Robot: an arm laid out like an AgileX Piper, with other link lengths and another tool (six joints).
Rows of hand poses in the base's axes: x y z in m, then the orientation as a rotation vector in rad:
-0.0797, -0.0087, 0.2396, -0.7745, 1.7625, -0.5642
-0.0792, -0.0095, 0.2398, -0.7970, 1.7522, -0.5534
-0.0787, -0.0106, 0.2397, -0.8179, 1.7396, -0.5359
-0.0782, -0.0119, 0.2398, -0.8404, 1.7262, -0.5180
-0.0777, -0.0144, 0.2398, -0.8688, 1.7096, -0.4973
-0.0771, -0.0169, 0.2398, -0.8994, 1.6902, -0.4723
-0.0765, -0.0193, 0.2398, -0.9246, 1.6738, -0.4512
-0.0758, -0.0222, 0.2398, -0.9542, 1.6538, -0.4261
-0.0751, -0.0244, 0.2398, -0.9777, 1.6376, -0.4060
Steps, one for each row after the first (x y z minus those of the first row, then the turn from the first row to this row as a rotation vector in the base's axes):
0.0005, -0.0008, 0.0002, -0.0048, 0.0012, 0.0222
0.0010, -0.0019, 0.0001, -0.0043, 0.0010, 0.0478
0.0015, -0.0032, 0.0002, -0.0046, 0.0010, 0.0748
0.0020, -0.0057, 0.0002, -0.0063, 0.0013, 0.1078
0.0026, -0.0082, 0.0002, -0.0065, 0.0011, 0.1453
0.0032, -0.0106, 0.0002, -0.0066, 0.0011, 0.1766
0.0039, -0.0135, 0.0002, -0.0066, 0.0009, 0.2139
0.0046, -0.0157, 0.0002, -0.0067, 0.0008, 0.2437

